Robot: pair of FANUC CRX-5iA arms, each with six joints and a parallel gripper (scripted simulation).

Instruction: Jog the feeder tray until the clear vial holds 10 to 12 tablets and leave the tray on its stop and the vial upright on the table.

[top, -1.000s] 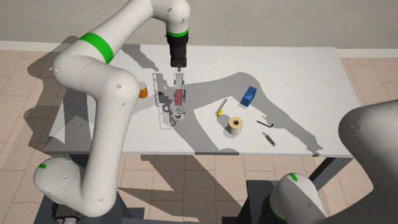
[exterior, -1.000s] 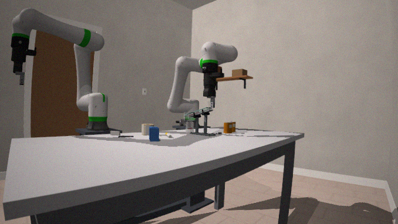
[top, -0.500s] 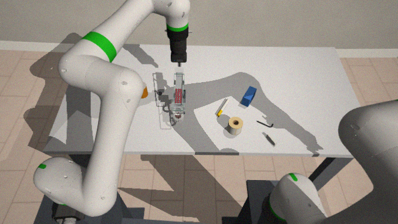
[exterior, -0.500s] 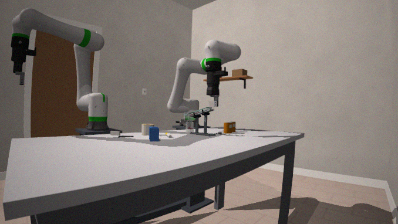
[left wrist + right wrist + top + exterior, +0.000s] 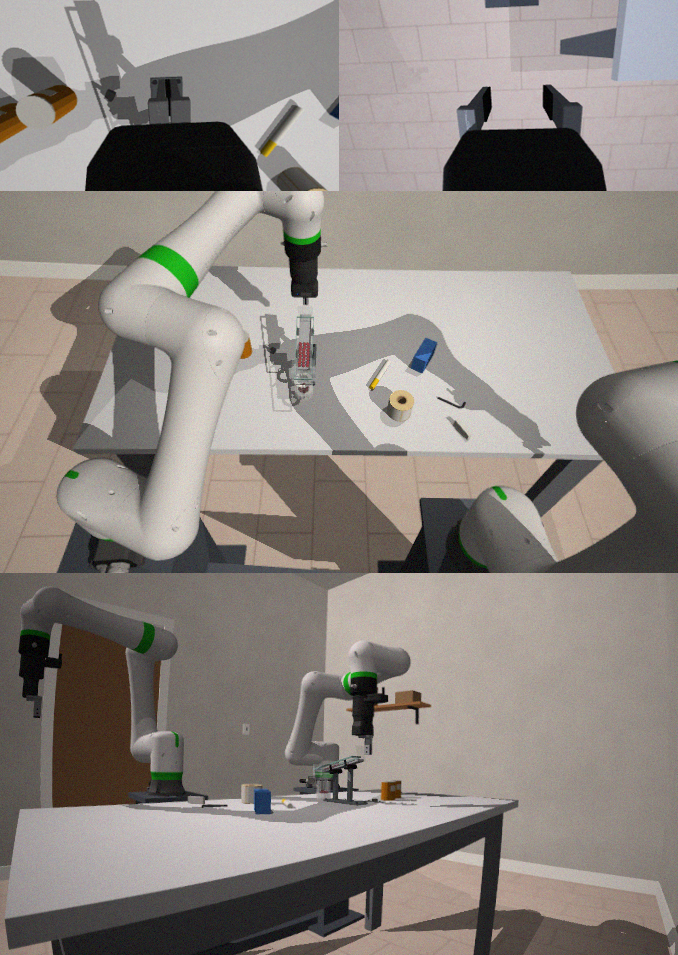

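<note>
The feeder tray is 110 mm behind my left hand, 40 mm below it and 10 mm to the right of it. From my left hand the other things lie so: blue block (370 mm to the right, 160 mm below, 50 mm behind); orange bottle (200 mm to the left, 150 mm below, 60 mm behind); yellow-tipped marker (230 mm to the right, 180 mm below, 140 mm behind).
</note>
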